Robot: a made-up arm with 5 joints.
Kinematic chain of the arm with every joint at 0, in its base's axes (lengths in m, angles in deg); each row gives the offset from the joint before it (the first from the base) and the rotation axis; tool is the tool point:
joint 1: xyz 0 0 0.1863 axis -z
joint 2: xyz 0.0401 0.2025 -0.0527 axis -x
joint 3: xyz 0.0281 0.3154 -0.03 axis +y
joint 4: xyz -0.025 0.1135 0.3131 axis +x
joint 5: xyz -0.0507 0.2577 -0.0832 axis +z
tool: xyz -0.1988 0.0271 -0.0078
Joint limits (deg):
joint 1: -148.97..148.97
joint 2: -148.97..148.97
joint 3: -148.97..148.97
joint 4: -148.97..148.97
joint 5: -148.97..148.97
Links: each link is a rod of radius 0.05 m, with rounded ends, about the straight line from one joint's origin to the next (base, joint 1, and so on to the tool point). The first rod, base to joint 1, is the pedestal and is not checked.
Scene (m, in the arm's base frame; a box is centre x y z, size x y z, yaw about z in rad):
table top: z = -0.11
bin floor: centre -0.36 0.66 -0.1 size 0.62 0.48 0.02 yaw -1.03
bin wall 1: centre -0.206 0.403 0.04 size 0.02 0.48 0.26 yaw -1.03
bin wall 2: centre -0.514 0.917 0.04 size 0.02 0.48 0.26 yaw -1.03
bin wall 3: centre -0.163 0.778 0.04 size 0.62 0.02 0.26 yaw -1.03
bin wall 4: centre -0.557 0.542 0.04 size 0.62 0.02 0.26 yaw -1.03
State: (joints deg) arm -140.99 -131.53 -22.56 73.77 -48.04
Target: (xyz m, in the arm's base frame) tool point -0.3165 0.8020 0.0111
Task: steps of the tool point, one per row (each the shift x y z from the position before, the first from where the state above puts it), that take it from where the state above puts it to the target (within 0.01 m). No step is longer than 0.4 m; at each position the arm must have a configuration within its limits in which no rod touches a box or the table.
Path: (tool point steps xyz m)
1: 0.0260 -0.3192 0.0736
2: -0.1191 -0.3023 0.0721
3: -0.2456 -0.2212 0.0637
4: -0.3247 -0.0894 0.0487
5: -0.3365 0.0662 0.0287
6: -0.2764 0.2123 0.0052
7: -0.1556 0.3163 -0.0189
8: -0.0001 0.3546 -0.0413
9: 0.1560 0.3187 -0.0595
10: 0.2788 0.2172 -0.0721
11: -0.0015 0.0234 -0.1708
12: 0.0015 -0.0234 -0.1697

